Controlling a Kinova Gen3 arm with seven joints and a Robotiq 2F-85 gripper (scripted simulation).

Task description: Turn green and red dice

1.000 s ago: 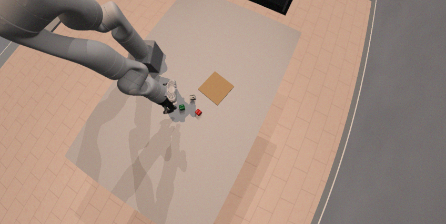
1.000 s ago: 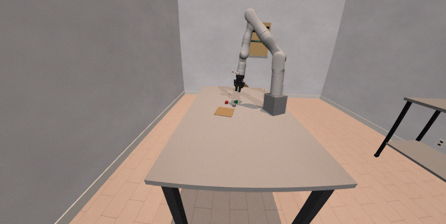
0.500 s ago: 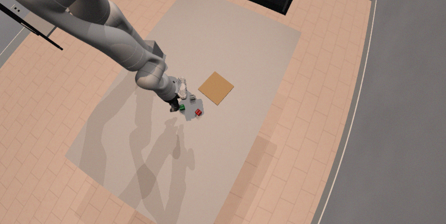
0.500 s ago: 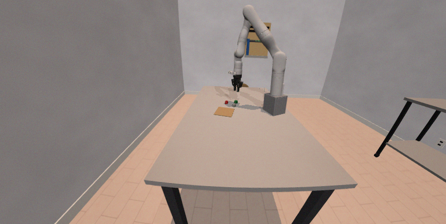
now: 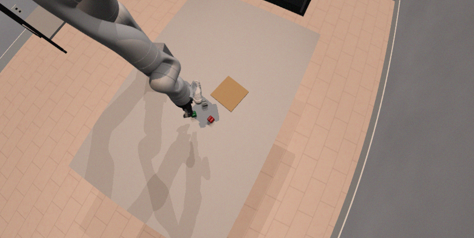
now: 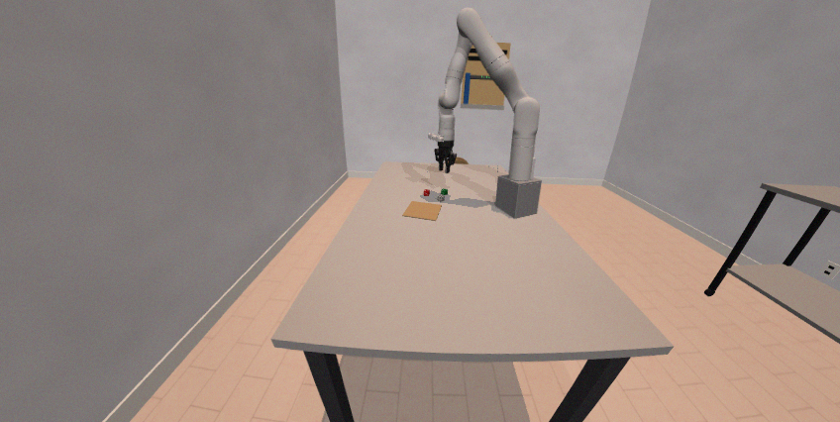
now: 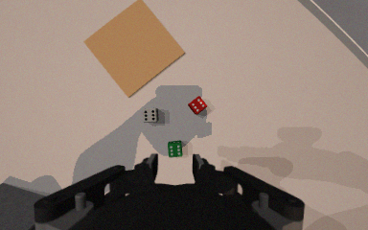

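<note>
My gripper is now 10 mm past the green die, 10 mm to the left of it and 130 mm above it. The rest, counted from my hand: white die 10 mm ahead, 70 mm to the left, 130 mm below; then red die 80 mm ahead, 10 mm to the left, 130 mm below; then tan mat 90 mm ahead, 180 mm to the left, 140 mm below.
</note>
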